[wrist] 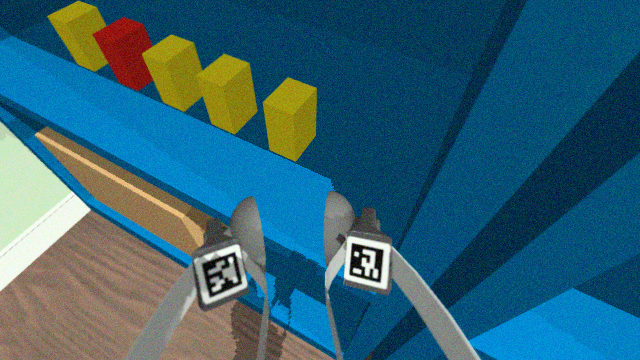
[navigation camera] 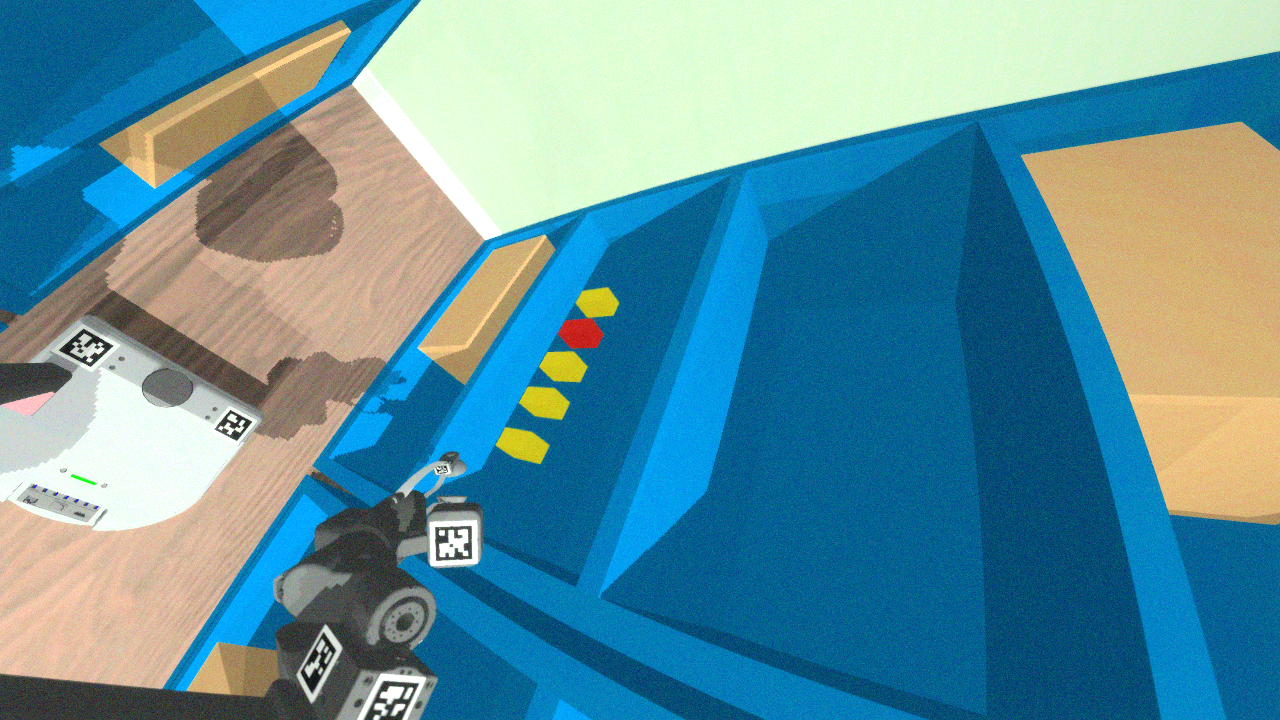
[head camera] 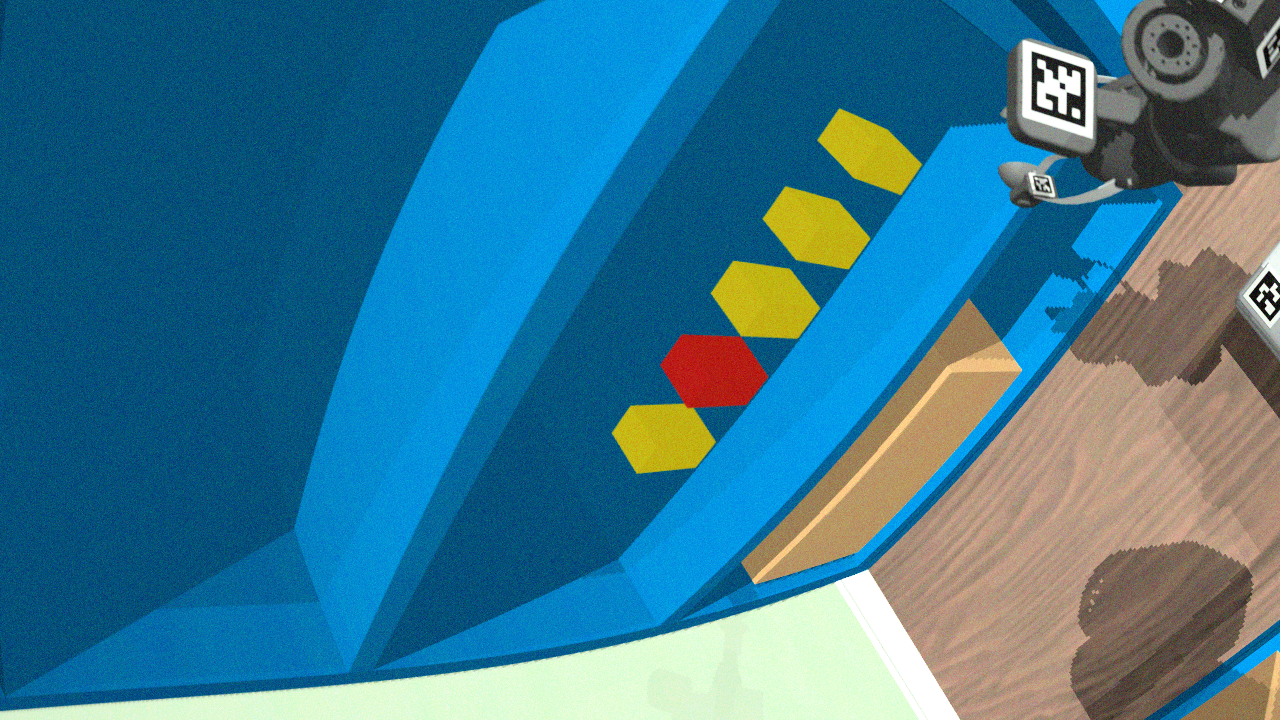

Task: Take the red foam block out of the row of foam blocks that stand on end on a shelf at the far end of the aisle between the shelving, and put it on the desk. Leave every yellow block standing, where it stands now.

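Places are measured from the robot's base along level axes (x back, y up, z left), in centimetres.
Where they show: gripper, between the fingertips: [wrist: 293, 219] [navigation camera: 456, 479] [head camera: 1013, 149]; robot's base, origin of its link: [navigation camera: 167, 385].
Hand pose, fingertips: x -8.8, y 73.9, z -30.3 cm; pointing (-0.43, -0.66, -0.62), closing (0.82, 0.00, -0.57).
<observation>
Things, the pixels of their centre, and the offset from my fingertips. Level surfaces: height alone.
- red foam block, middle of its body: [head camera: 715, 371] [wrist: 130, 54] [navigation camera: 580, 333] dx -45.1, dy -16.0, dz -20.6 cm
- blue shelf, height of its surface: dy -20.5 cm
- end yellow block, middle of its body: [head camera: 664, 437] [wrist: 86, 37] [navigation camera: 597, 303] dx -56.0, dy -16.0, dz -20.6 cm
- blue board, height of its surface: dy +25.2 cm
The red foam block [head camera: 713, 370] [navigation camera: 581, 333] [wrist: 126, 54] stands on end on a blue shelf [head camera: 805, 411] [wrist: 150, 125], second from the pale-wall end of the row. The end yellow block [head camera: 662, 438] [navigation camera: 597, 302] [wrist: 78, 37] stands on its wall side. A yellow block [head camera: 763, 300] [navigation camera: 563, 366] [wrist: 173, 72] stands on its other side, followed by two more, a middle one [head camera: 815, 228] [navigation camera: 545, 402] [wrist: 228, 95] and the last [head camera: 868, 150] [navigation camera: 523, 445] [wrist: 290, 120]. My gripper [navigation camera: 452, 481] [wrist: 293, 219] is open and empty, by the shelf's front edge near the last yellow block. The desk does not show.
A tan box [head camera: 895, 483] [navigation camera: 487, 304] [wrist: 130, 195] lies on a lower level. A blue board [head camera: 501, 250] runs above the row. My base [navigation camera: 134, 447] stands in the aisle. Another tan box [navigation camera: 241, 107] is across it. A pale wall [navigation camera: 626, 89] closes the far end.
</observation>
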